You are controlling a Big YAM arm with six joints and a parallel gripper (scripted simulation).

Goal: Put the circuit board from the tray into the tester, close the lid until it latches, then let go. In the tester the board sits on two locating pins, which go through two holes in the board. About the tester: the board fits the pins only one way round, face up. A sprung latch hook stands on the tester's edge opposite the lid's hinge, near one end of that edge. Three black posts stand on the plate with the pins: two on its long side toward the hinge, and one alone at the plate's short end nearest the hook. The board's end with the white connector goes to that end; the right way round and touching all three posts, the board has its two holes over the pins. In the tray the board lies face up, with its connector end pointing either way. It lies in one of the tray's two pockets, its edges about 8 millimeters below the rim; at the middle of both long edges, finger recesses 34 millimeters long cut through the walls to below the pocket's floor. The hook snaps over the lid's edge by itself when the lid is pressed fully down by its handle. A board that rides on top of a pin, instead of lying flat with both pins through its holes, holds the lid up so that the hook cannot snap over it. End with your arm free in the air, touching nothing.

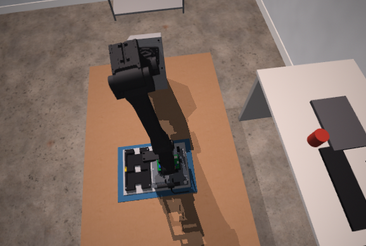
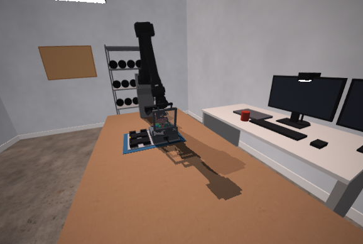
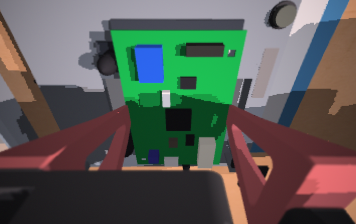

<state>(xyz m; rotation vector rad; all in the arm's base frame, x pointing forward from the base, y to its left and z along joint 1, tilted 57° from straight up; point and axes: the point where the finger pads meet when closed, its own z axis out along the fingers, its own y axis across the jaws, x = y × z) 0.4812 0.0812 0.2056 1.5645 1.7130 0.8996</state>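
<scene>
Now: the green circuit board right at my hand. Also, from my hand: clear lid (120 mm ahead, 90 mm above, 20 mm to the left).
</scene>
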